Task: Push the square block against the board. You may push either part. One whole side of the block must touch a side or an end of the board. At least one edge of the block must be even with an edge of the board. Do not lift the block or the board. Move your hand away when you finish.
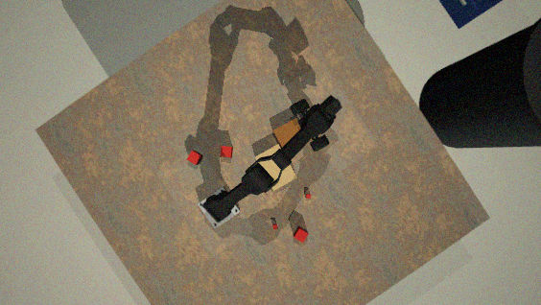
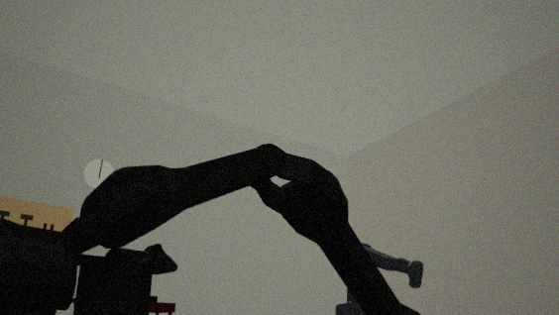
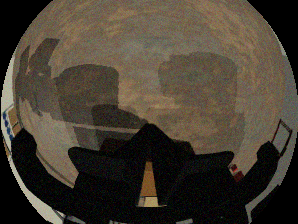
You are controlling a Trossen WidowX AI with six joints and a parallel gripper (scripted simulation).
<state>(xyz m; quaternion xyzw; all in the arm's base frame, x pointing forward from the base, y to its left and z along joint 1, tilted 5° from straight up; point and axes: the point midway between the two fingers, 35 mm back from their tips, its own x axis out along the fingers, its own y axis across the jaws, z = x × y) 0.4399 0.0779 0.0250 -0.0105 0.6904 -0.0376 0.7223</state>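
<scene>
My gripper tip is now 70 mm past the orange square block and 10 mm below it. Also, from my gripper tip: tan board 180 mm behind, 70 mm to the right, 10 mm above.
</scene>
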